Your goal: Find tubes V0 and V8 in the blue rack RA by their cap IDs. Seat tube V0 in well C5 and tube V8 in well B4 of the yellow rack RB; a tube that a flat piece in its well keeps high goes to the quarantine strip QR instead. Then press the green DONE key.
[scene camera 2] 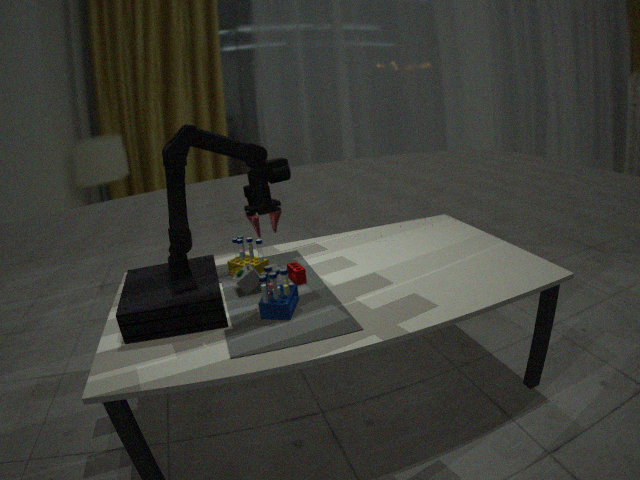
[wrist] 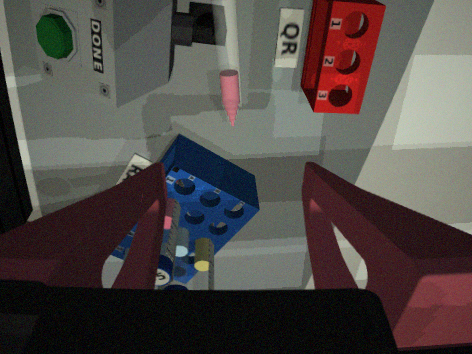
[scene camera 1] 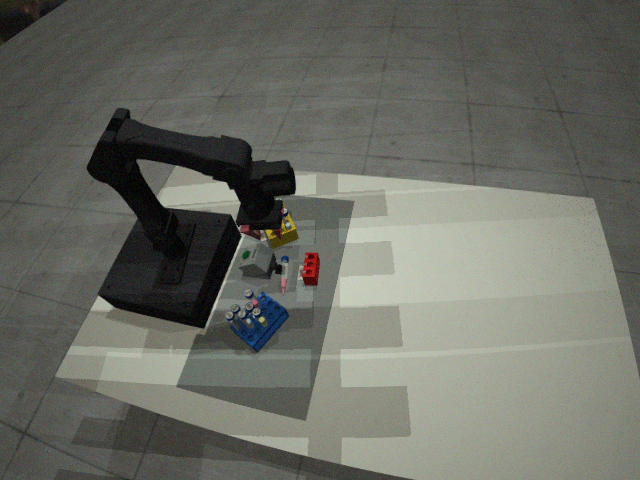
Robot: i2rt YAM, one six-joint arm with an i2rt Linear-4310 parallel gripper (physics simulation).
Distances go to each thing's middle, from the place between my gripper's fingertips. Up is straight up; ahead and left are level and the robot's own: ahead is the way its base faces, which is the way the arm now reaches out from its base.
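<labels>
Grey box with green DONE button (scene camera 1: 257, 260): my hand 6 cm past it, 2 cm to the right of it, 14 cm above it. QR label (wrist: 290, 26), from my hand: 5 cm ahead, 18 cm below.
</labels>
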